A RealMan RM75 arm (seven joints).
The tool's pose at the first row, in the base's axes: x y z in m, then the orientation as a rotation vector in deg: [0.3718, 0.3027, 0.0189, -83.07, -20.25, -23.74]
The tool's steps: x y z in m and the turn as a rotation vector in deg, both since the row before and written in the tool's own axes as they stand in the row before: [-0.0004, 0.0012, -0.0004, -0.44, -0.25, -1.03]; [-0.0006, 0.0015, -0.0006, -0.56, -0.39, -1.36]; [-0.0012, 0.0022, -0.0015, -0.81, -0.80, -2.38]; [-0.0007, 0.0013, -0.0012, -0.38, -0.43, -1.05]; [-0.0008, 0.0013, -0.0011, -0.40, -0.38, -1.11]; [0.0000, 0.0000, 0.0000, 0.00, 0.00, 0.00]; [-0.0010, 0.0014, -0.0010, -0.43, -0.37, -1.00]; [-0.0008, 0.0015, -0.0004, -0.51, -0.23, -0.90]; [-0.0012, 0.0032, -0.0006, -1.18, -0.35, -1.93]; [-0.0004, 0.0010, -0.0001, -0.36, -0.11, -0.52]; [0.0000, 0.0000, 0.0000, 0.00, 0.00, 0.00]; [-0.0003, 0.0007, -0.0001, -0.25, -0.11, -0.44]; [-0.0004, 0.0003, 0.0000, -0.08, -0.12, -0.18]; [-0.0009, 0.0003, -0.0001, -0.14, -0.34, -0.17]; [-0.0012, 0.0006, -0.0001, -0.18, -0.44, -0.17]
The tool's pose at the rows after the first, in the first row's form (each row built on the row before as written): [0.3720, 0.3024, 0.0176, -83.43, -21.14, -24.49]; [0.3722, 0.3019, 0.0160, -83.89, -22.37, -25.44]; [0.3723, 0.3006, 0.0134, -84.55, -24.65, -26.98]; [0.3724, 0.2995, 0.0119, -84.88, -25.72, -27.61]; [0.3725, 0.2985, 0.0103, -85.20, -26.79, -28.33]; [0.3725, 0.2985, 0.0103, -85.20, -26.79, -28.33]; [0.3725, 0.2976, 0.0085, -85.55, -27.77, -28.98]; [0.3727, 0.2972, 0.0068, -85.95, -28.55, -29.68]; [0.3737, 0.2966, 0.0035, -86.83, -30.09, -31.31]; [0.3740, 0.2965, 0.0025, -87.11, -30.51, -31.75]; [0.3740, 0.2965, 0.0025, -87.11, -30.51, -31.75]; [0.3742, 0.2964, 0.0018, -87.30, -30.89, -32.09]; [0.3741, 0.2964, 0.0013, -87.38, -31.11, -32.17]; [0.3736, 0.2963, 0.0005, -87.60, -31.48, -32.10]; [0.3731, 0.2962, -0.0007, -87.89, -31.92, -31.97]
